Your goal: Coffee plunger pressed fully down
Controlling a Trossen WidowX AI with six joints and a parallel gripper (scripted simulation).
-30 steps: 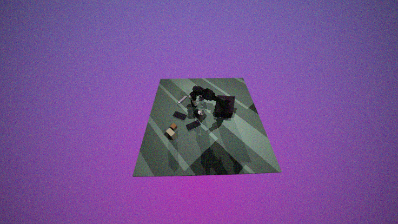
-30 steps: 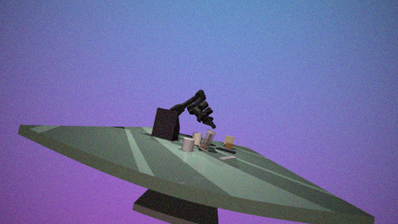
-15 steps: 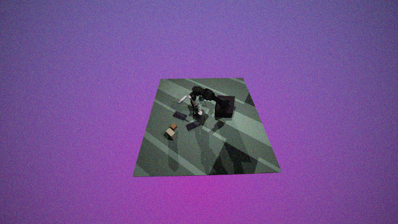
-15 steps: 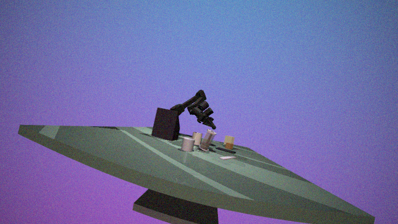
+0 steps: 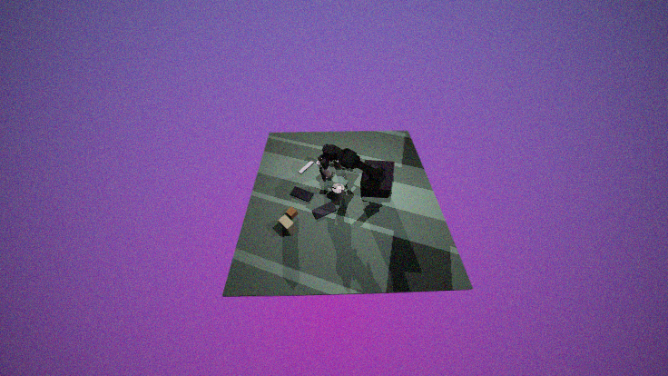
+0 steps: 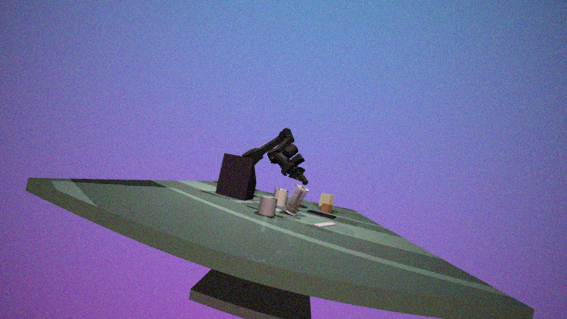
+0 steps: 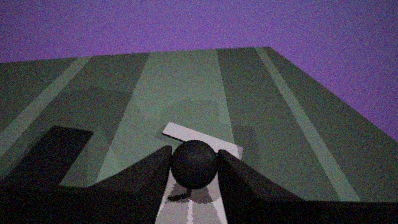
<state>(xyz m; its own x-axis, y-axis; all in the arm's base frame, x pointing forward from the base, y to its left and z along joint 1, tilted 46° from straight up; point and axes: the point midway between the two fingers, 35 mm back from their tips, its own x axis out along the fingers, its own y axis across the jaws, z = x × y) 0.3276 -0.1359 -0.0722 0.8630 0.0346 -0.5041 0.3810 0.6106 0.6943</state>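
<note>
Right now the coffee press is 8 cm below my gripper tip, 3 cm to the left of it and 2 cm behind it.
</note>
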